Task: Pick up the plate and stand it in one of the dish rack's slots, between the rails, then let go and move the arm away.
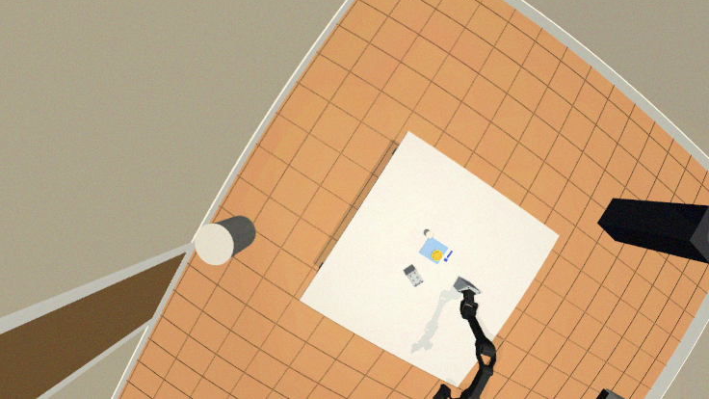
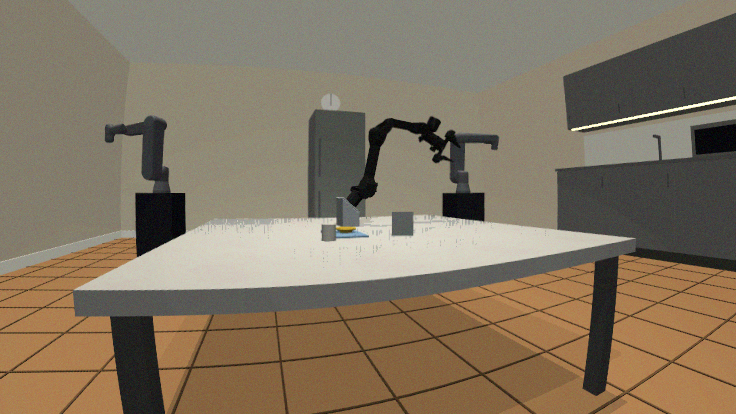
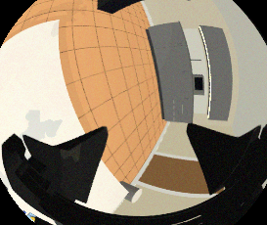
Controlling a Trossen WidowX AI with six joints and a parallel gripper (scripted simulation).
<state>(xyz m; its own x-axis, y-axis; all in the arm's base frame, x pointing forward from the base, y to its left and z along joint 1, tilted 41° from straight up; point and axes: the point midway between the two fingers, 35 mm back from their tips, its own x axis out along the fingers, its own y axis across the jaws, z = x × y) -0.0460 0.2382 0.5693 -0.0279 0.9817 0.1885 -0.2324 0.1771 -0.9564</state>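
Now: gripper tip 640 mm to the left of the yellow plate, 360 mm short of it and 320 mm above it. From my gripper tip the other things lie so: grey dish rack: 440 mm to the right, 390 mm ahead, 320 mm below; light blue mat: 650 mm to the right, 390 mm ahead, 340 mm below.
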